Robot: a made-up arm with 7 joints. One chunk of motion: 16 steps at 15 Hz.
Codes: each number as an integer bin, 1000 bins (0 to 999) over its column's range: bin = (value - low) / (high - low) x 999, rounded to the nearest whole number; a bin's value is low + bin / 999 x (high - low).
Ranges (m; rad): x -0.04..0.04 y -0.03..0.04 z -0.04..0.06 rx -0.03..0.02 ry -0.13..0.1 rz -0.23..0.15
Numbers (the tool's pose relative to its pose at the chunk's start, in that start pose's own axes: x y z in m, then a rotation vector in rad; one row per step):
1: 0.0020 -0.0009 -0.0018 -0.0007 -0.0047 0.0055
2: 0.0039 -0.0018 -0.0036 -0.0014 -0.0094 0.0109
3: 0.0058 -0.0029 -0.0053 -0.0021 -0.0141 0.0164
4: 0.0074 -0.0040 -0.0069 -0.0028 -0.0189 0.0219
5: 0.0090 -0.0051 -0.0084 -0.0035 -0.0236 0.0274
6: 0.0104 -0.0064 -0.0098 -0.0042 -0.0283 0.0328
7: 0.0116 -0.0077 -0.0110 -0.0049 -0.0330 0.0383
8: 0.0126 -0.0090 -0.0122 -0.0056 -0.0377 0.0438
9: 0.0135 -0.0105 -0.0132 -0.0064 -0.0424 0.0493
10: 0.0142 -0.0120 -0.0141 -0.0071 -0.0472 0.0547
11: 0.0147 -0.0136 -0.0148 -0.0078 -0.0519 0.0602
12: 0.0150 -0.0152 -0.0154 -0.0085 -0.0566 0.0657
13: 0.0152 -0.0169 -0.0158 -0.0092 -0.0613 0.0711
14: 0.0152 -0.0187 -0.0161 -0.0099 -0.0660 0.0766
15: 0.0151 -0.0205 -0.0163 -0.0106 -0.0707 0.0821
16: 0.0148 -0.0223 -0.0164 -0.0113 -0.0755 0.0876
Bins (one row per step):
1: 524 415 382 585 544 619
2: 548 402 364 571 524 633
3: 572 387 347 557 503 648
4: 592 371 331 543 483 662
5: 612 355 316 529 462 677
6: 629 337 302 515 442 691
7: 644 318 290 501 421 705
8: 657 300 278 488 401 720
9: 668 278 268 472 380 734
10: 677 257 259 458 360 748
11: 683 234 252 444 339 763
12: 687 211 246 430 319 777
13: 689 187 242 416 298 792
14: 689 161 239 402 278 806
15: 688 136 237 388 258 820
16: 684 110 236 374 237 835

